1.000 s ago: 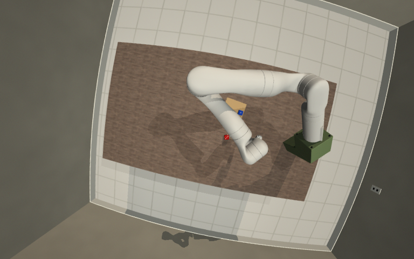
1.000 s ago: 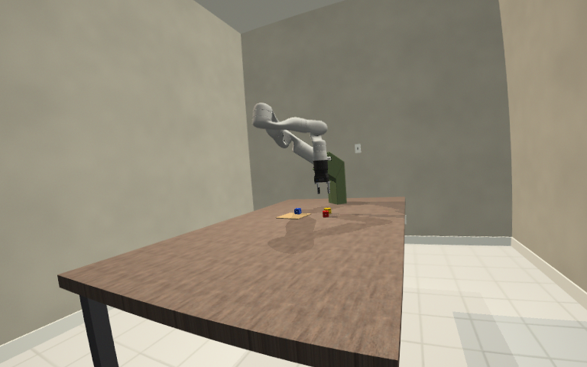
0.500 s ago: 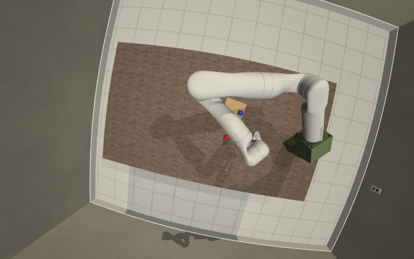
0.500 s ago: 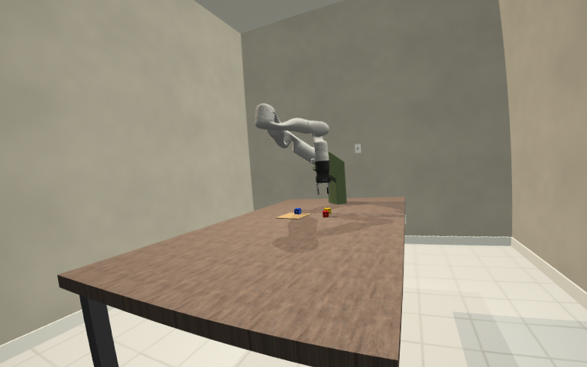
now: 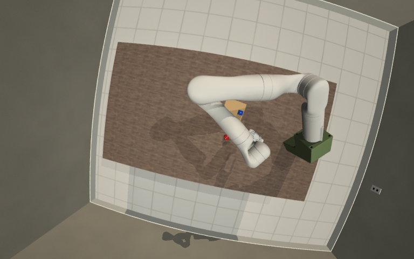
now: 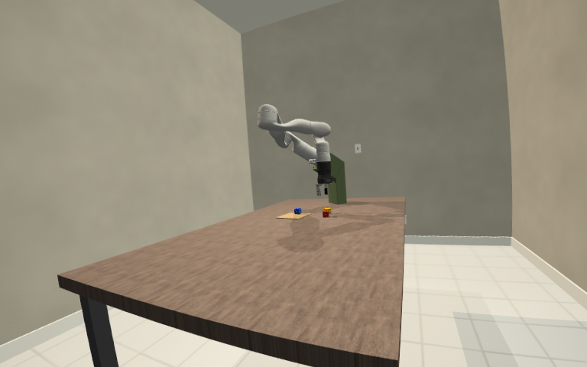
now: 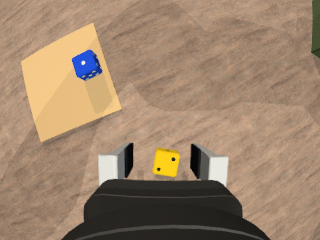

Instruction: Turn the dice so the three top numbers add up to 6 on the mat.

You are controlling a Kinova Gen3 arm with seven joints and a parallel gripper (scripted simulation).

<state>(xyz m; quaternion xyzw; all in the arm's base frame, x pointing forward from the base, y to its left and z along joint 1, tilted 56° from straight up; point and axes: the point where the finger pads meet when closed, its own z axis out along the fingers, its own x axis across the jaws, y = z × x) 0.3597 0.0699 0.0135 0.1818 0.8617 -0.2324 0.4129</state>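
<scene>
Now: hand 10 mm short of the yellow die, 20 mm to the right of it and 100 mm above it. Also, from my hand: blue die: 10 mm ahead, 140 mm to the right, 100 mm below; tan mat: 60 mm ahead, 160 mm to the right, 120 mm below; red die: 100 mm ahead, 20 mm to the left, 100 mm below.
</scene>
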